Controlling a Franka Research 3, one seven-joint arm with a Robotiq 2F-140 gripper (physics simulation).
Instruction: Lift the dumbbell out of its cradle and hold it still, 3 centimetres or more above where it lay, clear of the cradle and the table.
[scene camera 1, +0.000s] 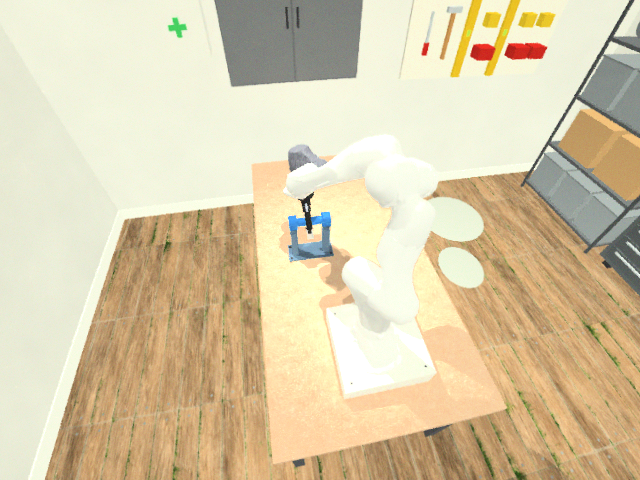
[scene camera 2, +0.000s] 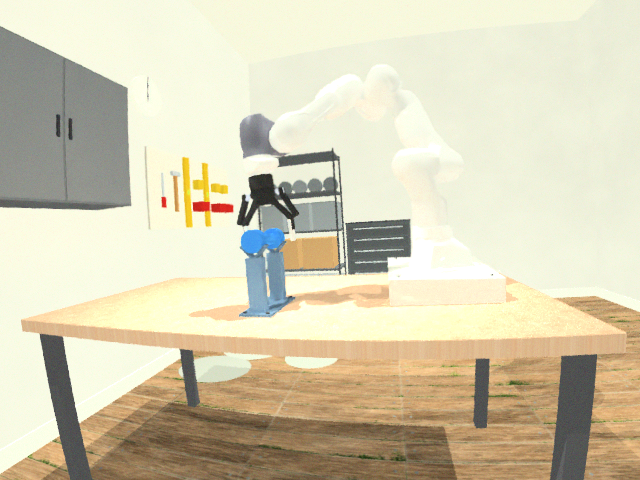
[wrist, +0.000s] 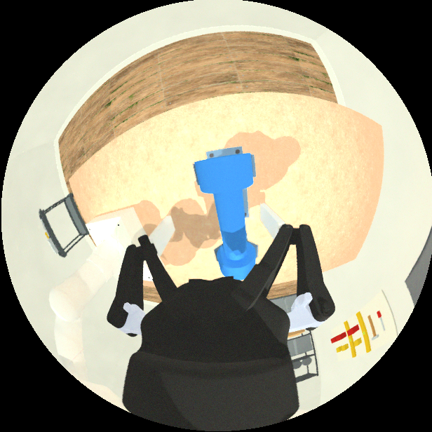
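The blue dumbbell (scene camera 1: 325, 219) (scene camera 2: 253, 241) (wrist: 230, 212) lies level in its cradle, a round head resting on each post. The grey-blue cradle (scene camera 1: 325, 240) (scene camera 2: 256, 285) (wrist: 224, 152) has two upright posts on a flat base plate on the table. My gripper (scene camera 1: 309, 233) (scene camera 2: 268, 232) (wrist: 215, 217) is wide open and points down over the dumbbell. In the second scene view its pale fingertips are at about the height of the heads. In the wrist view the handle passes between the fingertips, nearer the right one, with a gap on each side.
The wooden table (scene camera 1: 294, 330) (scene camera 2: 361, 330) (wrist: 325, 140) carries the cradle and the white arm base (scene camera 1: 382, 361) (scene camera 2: 447, 289). A grey wall cabinet (scene camera 1: 289, 41) (scene camera 2: 31, 129), a tool board (scene camera 1: 413, 31) and a shelf rack stand beyond the table.
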